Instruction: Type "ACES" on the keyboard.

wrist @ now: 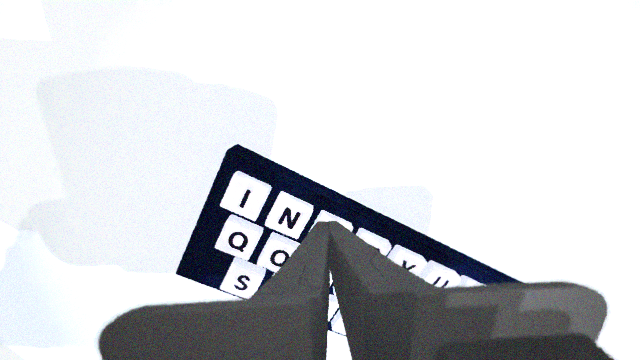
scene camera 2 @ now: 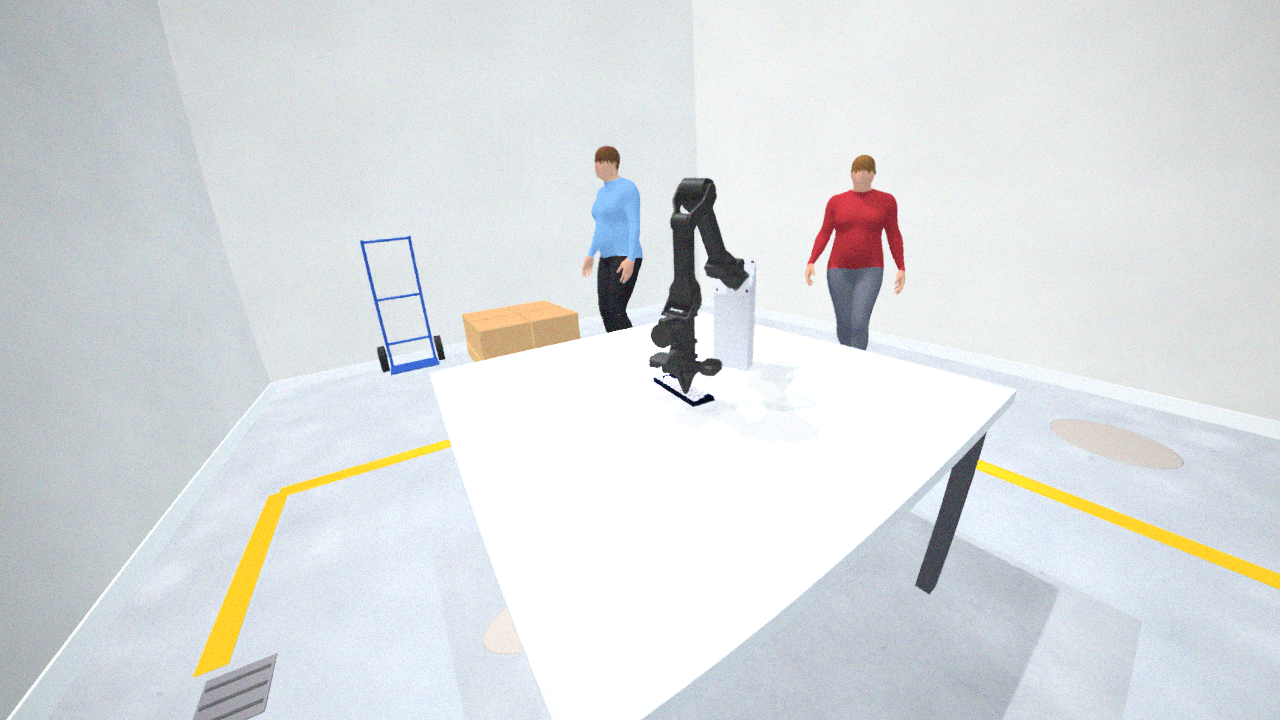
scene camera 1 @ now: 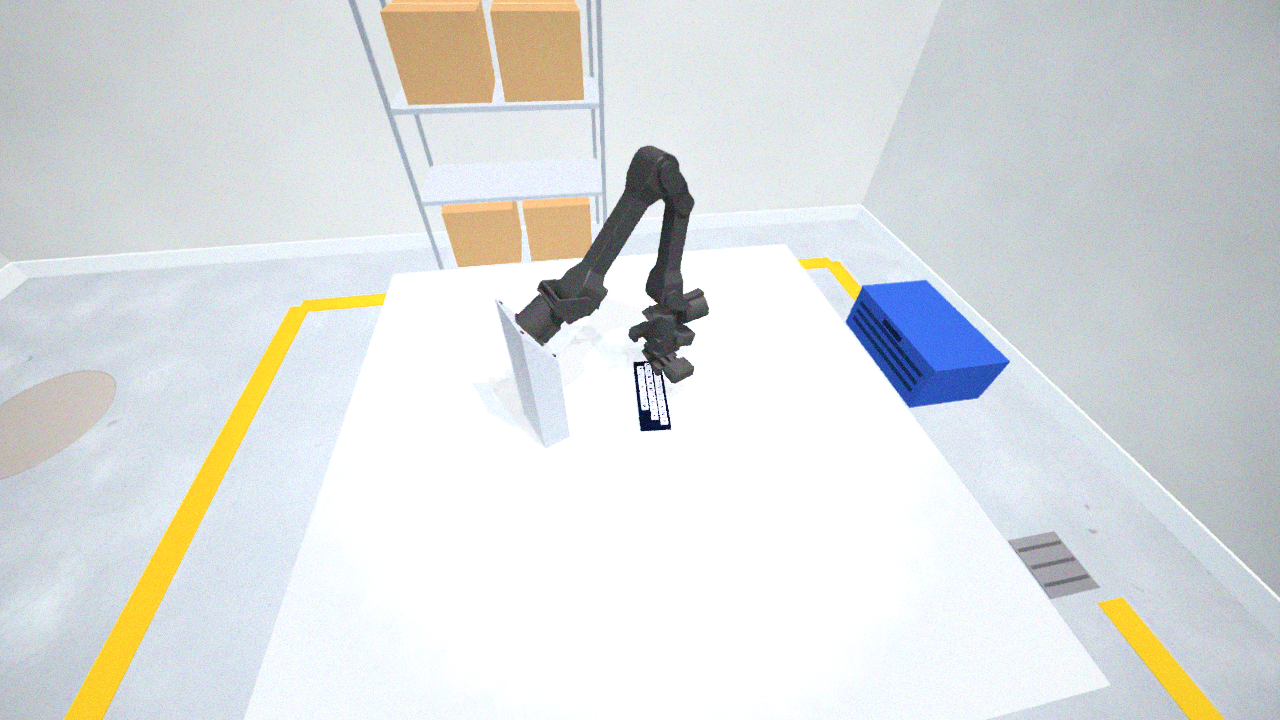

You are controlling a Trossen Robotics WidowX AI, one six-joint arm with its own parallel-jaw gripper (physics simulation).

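Places are measured from the arm's base along level axes (x ahead, y left, z up), in centimetres.
Pixels of known places: gripper, fingertip midpoint: [wrist: 326,230] [scene camera 2: 685,393] [scene camera 1: 657,374]; arm's base at its link origin: [scene camera 2: 735,277] [scene camera 1: 528,330].
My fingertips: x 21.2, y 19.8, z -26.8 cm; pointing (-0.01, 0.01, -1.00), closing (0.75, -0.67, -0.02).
For each thing: its top centre in the pictures, then the offset to it from my fingertips. Level surfaces: height alone.
- I key at its top centre: [wrist: 244,198] dx -1.4, dy +3.5, dz +0.1 cm
- N key at its top centre: [wrist: 288,218] dx -0.7, dy +1.6, dz +0.1 cm
- Q key at its top centre: [wrist: 237,241] dx -3.1, dy +2.4, dz +0.1 cm
- O key at its top centre: [wrist: 279,258] dx -2.4, dy +0.5, dz +0.1 cm
- S key at its top centre: [wrist: 241,282] dx -4.6, dy +0.8, dz +0.1 cm
- top-row key at its top centre: [wrist: 329,235] dx -0.1, dy -0.3, dz +0.0 cm
- table at its surface level: dz -1.5 cm
A dark navy keyboard [scene camera 1: 656,424] [scene camera 2: 702,400] [wrist: 200,262] with white letter keys lies on the white table. In the wrist view the I key [wrist: 245,197], N key [wrist: 289,217], Q key [wrist: 237,241], O key [wrist: 279,257] and S key [wrist: 242,282] can be read. My gripper [scene camera 2: 686,390] [wrist: 326,230] is shut and empty, its tips together, pointing down at the top-row key [wrist: 336,218] right of N. The fingers hide that key's letter and much of the lower rows. Whether the tips touch the key is unclear. The A, C and E keys cannot be made out.
A tall white panel [scene camera 1: 535,394] [scene camera 2: 733,331] stands on the table [scene camera 1: 626,555] [scene camera 2: 626,501] beside the arm's base. Beyond the table are a blue box [scene camera 1: 939,331], a shelf rack [scene camera 1: 496,108], cardboard boxes [scene camera 2: 523,331], a hand truck [scene camera 2: 398,297] and two people [scene camera 2: 615,219] [scene camera 2: 859,232].
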